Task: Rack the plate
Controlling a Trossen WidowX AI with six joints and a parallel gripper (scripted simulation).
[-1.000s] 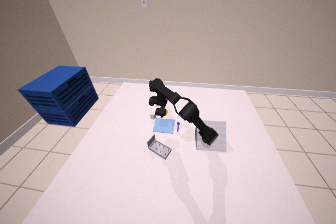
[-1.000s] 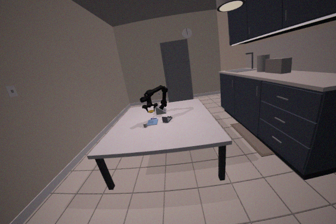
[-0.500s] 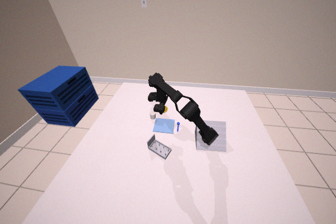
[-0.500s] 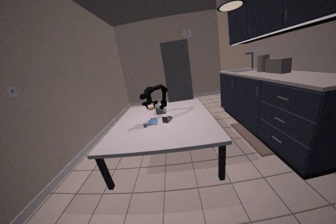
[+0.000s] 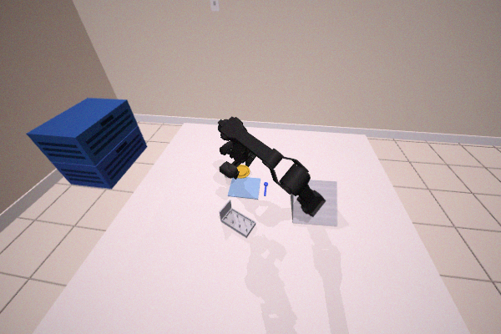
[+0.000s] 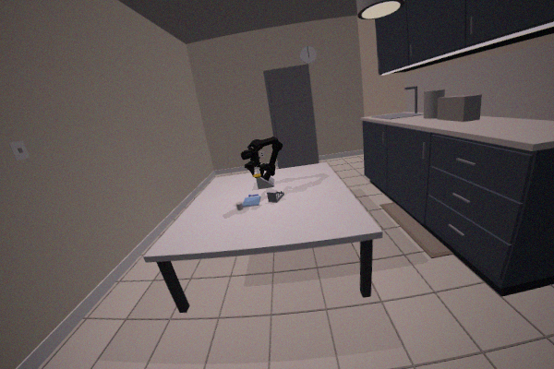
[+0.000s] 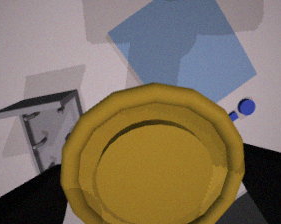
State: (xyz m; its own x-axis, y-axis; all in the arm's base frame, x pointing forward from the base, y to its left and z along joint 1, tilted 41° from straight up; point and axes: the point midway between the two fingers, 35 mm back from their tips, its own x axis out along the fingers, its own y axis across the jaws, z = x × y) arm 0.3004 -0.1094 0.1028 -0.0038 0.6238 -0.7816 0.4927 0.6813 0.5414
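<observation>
Right now my gripper tip is 11 cm to the right of the grey dish rack and 17 cm above it. The rest, counted from my gripper tip: yellow plate (1 cm above); blue spoon (10 cm behind, 9 cm to the right, 19 cm below); blue mat (8 cm to the right, 19 cm below).
</observation>
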